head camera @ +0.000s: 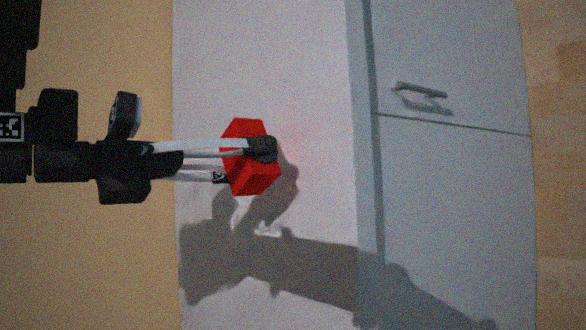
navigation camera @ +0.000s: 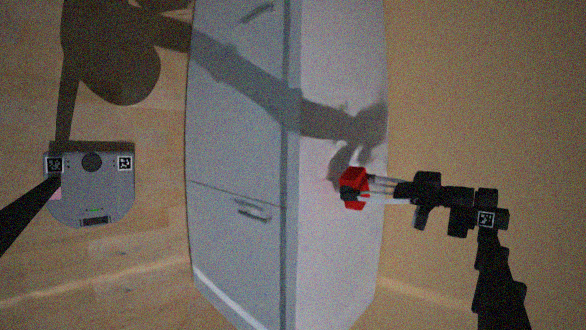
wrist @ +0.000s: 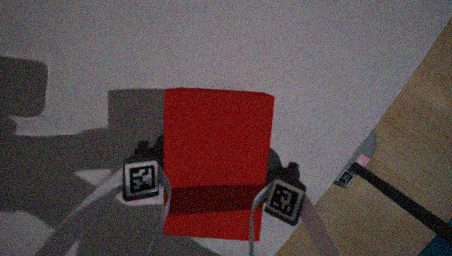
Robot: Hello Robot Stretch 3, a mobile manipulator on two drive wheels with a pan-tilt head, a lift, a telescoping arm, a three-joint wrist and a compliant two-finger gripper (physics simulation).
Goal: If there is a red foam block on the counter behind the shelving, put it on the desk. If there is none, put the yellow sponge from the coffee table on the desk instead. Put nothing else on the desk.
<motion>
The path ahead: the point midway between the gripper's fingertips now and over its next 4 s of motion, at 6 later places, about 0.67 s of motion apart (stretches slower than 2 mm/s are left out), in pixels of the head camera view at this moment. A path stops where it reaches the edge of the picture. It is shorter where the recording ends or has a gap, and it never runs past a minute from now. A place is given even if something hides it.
The gripper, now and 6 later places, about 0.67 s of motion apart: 263, 161; 278, 159; 321, 155; 384, 150; 466, 142; 525, 137; 535, 136
</motion>
